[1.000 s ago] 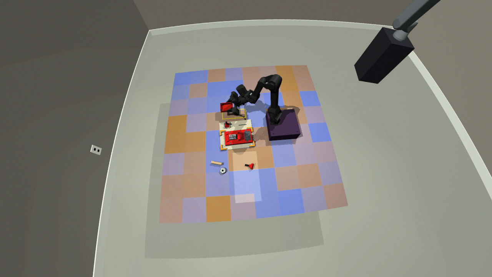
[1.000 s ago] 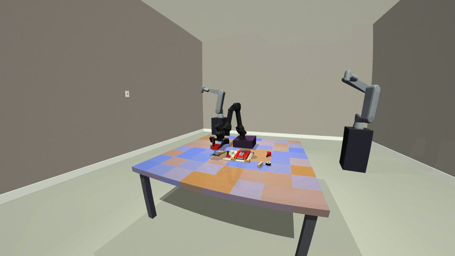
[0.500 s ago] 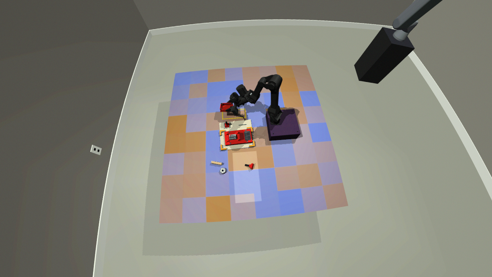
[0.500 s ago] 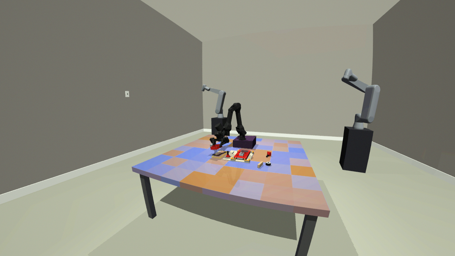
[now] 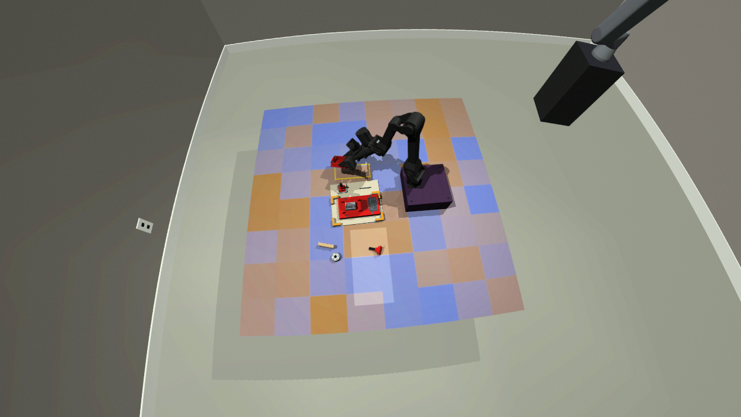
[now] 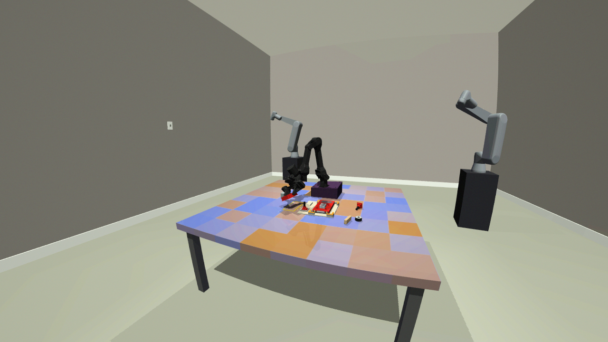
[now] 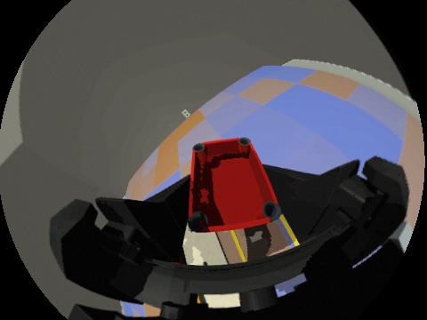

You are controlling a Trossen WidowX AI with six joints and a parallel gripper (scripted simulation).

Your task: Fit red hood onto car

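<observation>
My gripper tip is right at the red hood. Also, from my gripper tip: wooden block 10 mm ahead, 420 mm to the left, 70 mm below; then grey engine block 80 mm behind, 220 mm to the left, 60 mm below; then cream jig 90 mm behind, 200 mm to the left, 70 mm below.
</observation>
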